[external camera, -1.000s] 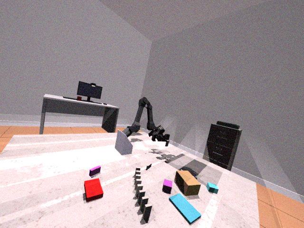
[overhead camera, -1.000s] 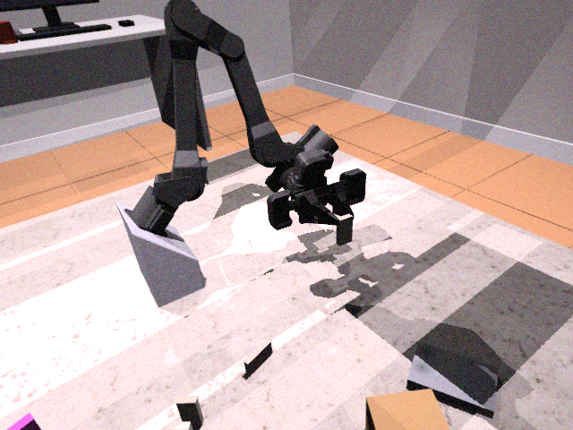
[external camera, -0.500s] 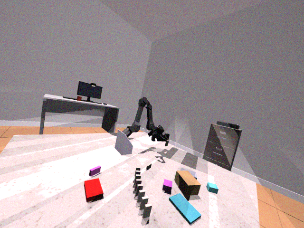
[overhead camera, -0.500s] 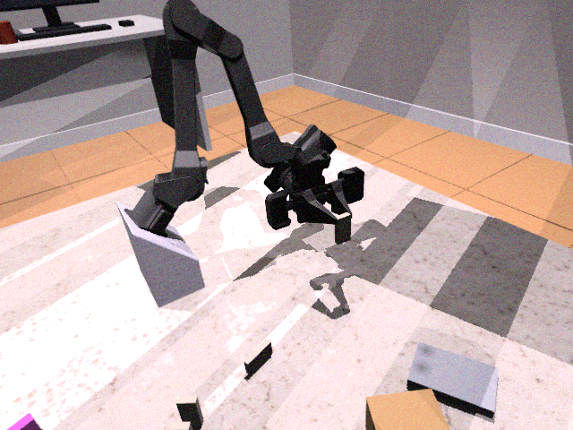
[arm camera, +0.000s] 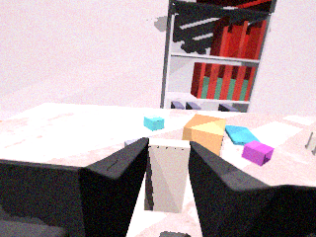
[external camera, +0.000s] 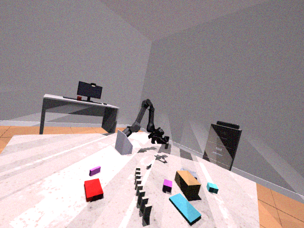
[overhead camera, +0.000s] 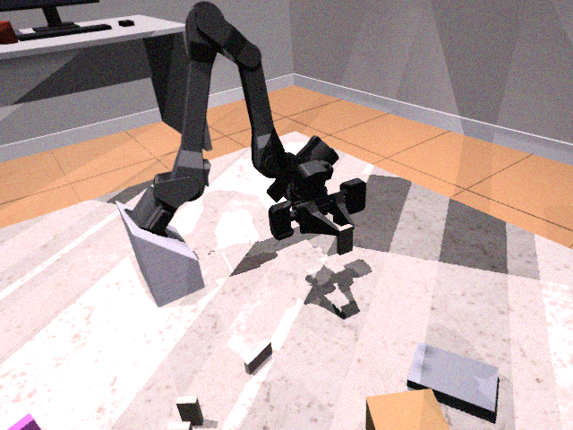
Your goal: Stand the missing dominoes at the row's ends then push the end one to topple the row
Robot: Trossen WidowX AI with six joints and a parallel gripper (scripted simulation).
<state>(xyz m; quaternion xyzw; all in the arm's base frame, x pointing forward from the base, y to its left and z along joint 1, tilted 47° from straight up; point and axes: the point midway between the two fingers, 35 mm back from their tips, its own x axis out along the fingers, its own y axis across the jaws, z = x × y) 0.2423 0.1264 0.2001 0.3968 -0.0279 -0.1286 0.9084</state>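
Now: the grey slab 22 cm ahead of my gripper tip, 2 cm to the right of it and 13 cm below it. From my gripper tip the other things lie so: teal cube 37 cm ahead, 5 cm to the right, 12 cm below; purple cube 19 cm ahead, 26 cm to the right, 12 cm below; tan box 25 cm ahead, 16 cm to the right, 11 cm below.
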